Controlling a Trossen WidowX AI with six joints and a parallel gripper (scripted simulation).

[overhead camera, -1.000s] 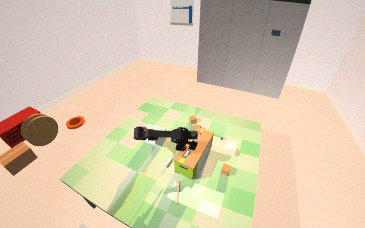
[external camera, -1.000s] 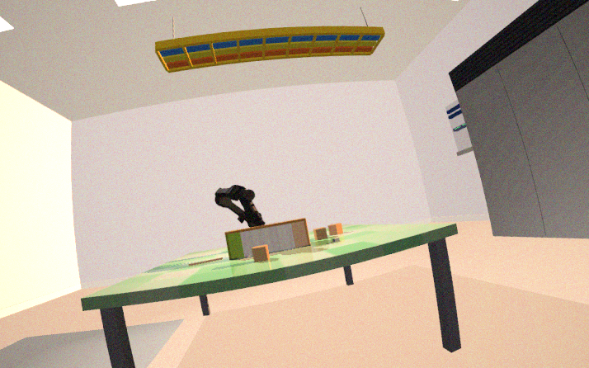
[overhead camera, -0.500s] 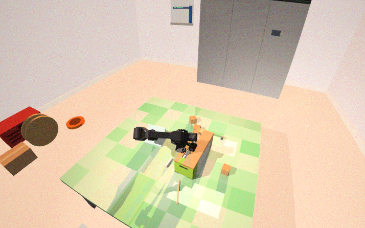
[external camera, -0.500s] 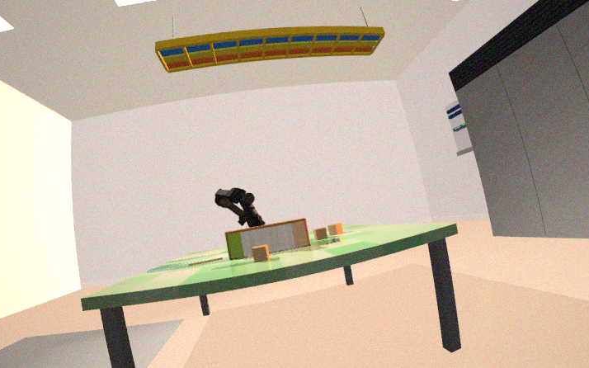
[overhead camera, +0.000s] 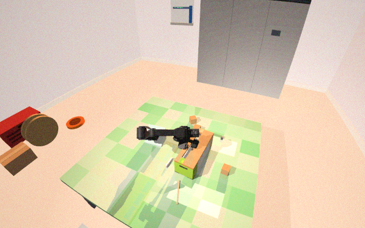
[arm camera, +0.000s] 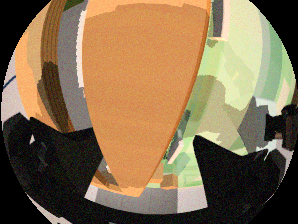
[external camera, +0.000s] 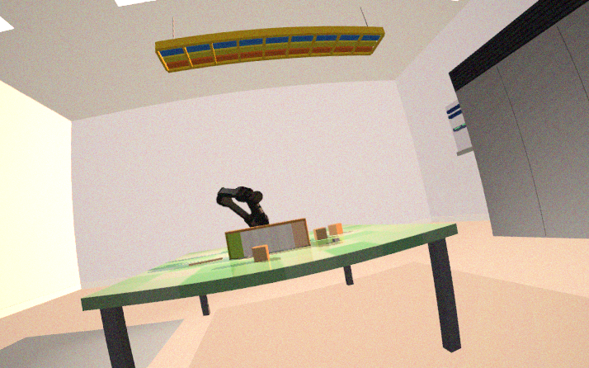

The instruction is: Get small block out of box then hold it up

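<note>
Right now the yellow block is 50 mm ahead of my gripper tip and 20 mm to the left of it. Round my gripper tip: thin orange rod 330 mm to the right, 90 mm ahead, 80 mm below; then box 30 mm ahead, 20 mm below, 10 mm to the right.
</note>
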